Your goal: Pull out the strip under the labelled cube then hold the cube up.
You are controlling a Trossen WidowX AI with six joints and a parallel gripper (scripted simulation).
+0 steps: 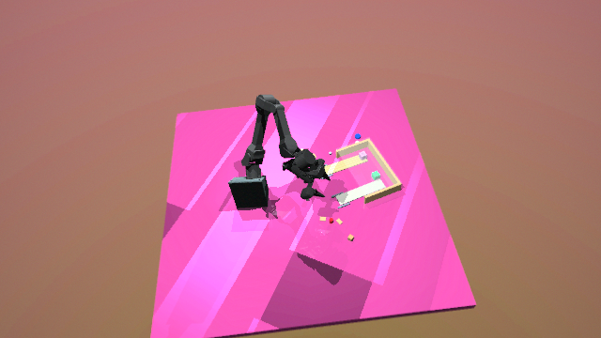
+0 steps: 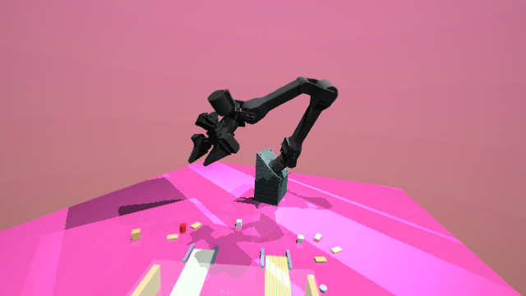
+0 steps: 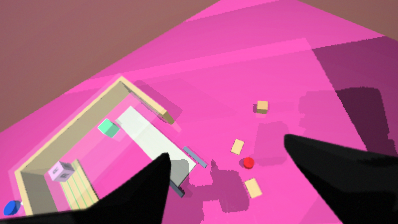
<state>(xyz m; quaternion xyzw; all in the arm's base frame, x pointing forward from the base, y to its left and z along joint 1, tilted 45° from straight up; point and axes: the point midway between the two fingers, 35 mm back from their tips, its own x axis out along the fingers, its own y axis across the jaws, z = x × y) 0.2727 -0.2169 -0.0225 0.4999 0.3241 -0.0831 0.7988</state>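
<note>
The grey ball lies 37 cm to the left of my gripper tip, 21 cm below it and 9 cm ahead of it. The rest, counted from my gripper tip: white strip 21 cm below, 18 cm ahead, 9 cm to the left; then blue ball 44 cm to the left, 26 cm ahead, 21 cm below.
</note>
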